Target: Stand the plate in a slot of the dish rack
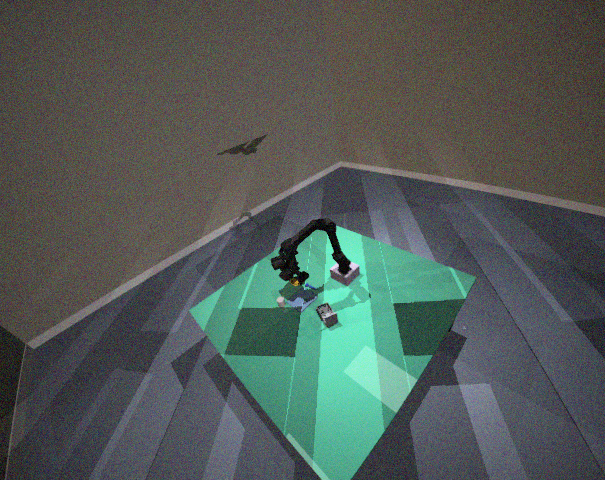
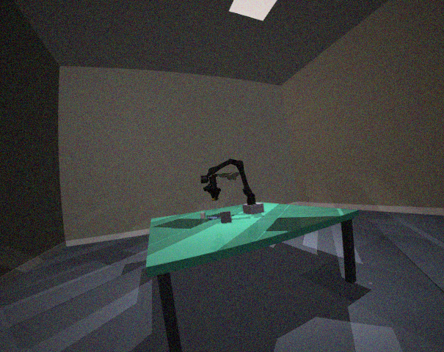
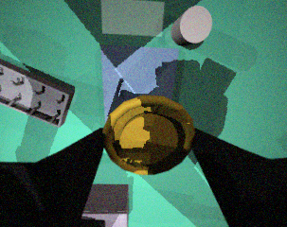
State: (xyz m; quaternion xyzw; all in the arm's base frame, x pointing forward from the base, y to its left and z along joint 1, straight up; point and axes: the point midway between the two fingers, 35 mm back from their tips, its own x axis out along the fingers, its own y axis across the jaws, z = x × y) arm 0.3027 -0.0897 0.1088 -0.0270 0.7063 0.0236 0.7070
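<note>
Now: gripper tip 20 mm past the dish rack, 200 mm to the right of it and 130 mm above it. From my gripper tip the other things lie so: light blue mat (10 mm to the left, 150 mm below); yellow-brown plate (10 mm above); small pale cylinder (110 mm ahead, 60 mm to the right, 130 mm below).
</note>
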